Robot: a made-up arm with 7 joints.
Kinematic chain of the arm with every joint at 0, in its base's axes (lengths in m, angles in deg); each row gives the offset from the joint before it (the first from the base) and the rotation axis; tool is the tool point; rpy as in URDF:
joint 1: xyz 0 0 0.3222 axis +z
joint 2: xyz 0 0 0 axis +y
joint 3: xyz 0 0 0.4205 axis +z
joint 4: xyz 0.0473 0 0 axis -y
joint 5: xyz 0.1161 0 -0.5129 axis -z
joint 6: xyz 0 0 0 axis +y
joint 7: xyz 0.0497 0 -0.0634 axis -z
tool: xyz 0 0 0 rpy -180 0 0
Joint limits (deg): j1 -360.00..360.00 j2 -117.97..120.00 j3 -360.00..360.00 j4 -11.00..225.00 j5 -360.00..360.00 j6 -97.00..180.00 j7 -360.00..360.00
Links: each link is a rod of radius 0.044 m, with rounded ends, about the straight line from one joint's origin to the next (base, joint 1, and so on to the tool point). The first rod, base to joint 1, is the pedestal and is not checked.
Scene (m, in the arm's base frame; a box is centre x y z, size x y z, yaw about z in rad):
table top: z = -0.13
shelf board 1: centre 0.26 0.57 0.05 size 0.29 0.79 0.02 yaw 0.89
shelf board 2: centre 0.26 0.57 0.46 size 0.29 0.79 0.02 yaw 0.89
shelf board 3: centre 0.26 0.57 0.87 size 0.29 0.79 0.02 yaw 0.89
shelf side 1: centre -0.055 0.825 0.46 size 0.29 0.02 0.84 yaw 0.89
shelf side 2: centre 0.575 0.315 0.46 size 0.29 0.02 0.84 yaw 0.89
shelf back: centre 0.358 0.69 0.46 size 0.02 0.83 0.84 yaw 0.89
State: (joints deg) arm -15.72 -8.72 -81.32 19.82 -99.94 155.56 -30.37
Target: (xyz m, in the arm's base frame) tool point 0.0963 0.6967 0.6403
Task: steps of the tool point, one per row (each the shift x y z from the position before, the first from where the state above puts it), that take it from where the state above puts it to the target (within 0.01 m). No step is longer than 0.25 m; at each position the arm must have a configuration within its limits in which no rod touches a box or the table.
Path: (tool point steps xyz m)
1: -0.1509 0.0494 0.0233
2: -0.1217 0.1230 0.0342
3: -0.0554 0.1765 0.0461
4: 0.0340 0.1910 0.0580
5: 0.1238 0.1582 0.0681
6: 0.1889 0.0817 0.0751
7: 0.0465 0.0852 0.0148
8: 0.0644 0.0799 0.0002
9: 0.0790 0.0695 -0.0150

